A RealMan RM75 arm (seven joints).
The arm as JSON. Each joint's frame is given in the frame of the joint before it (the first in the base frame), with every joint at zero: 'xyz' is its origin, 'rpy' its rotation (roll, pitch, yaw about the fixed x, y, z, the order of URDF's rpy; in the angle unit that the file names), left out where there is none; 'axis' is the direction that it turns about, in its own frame. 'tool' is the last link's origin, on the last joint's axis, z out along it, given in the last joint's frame.
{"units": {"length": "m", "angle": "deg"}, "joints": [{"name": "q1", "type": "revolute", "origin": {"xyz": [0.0, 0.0, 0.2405]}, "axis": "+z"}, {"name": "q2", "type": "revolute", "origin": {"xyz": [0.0, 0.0, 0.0]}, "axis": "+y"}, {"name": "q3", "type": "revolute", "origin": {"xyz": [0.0, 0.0, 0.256]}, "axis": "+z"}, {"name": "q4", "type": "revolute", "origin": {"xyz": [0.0, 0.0, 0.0]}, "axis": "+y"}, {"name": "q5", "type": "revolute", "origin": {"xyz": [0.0, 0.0, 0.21]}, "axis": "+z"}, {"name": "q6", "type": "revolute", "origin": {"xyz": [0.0, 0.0, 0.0]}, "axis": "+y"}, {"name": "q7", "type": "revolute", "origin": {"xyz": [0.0, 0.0, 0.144]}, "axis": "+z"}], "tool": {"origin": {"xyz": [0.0, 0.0, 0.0]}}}
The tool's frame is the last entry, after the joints.
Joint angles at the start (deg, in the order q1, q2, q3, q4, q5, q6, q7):
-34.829 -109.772 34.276 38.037 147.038 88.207 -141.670
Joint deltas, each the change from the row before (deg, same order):
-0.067 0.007 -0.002 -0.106 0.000 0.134 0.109
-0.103 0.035 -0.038 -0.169 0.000 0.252 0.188
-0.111 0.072 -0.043 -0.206 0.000 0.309 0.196
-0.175 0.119 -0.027 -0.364 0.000 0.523 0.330
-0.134 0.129 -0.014 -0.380 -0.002 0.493 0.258
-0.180 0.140 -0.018 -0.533 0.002 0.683 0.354
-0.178 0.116 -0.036 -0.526 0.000 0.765 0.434
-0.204 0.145 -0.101 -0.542 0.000 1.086 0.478
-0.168 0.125 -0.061 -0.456 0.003 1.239 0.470
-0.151 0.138 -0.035 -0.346 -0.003 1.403 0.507
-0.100 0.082 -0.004 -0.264 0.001 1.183 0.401
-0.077 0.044 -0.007 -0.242 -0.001 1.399 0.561
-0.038 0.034 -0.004 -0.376 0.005 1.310 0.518
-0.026 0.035 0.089 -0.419 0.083 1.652 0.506
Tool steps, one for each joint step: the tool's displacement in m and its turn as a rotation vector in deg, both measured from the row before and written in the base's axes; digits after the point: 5 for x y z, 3 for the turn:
0.00046 -0.00011 -0.00039 -0.186 -0.109 -0.116
0.00070 -0.00022 -0.00041 -0.290 -0.193 -0.184
0.00070 -0.00030 -0.00026 -0.335 -0.218 -0.179
0.00112 -0.00065 -0.00056 -0.612 -0.358 -0.297
0.00082 -0.00086 -0.00051 -0.590 -0.353 -0.183
0.00120 -0.00132 -0.00101 -0.843 -0.525 -0.242
0.00139 -0.00152 -0.00115 -0.909 -0.593 -0.319
0.00193 -0.00198 -0.00096 -1.114 -0.800 -0.363
0.00208 -0.00237 -0.00085 -1.220 -0.843 -0.382
0.00228 -0.00254 -0.00037 -1.287 -0.862 -0.473
0.00188 -0.00232 -0.00044 -1.102 -0.733 -0.369
0.00219 -0.00292 -0.00060 -1.281 -0.880 -0.519
0.00180 -0.00329 -0.00099 -1.295 -0.921 -0.367
0.00206 -0.00433 -0.00108 -1.705 -1.044 -0.338

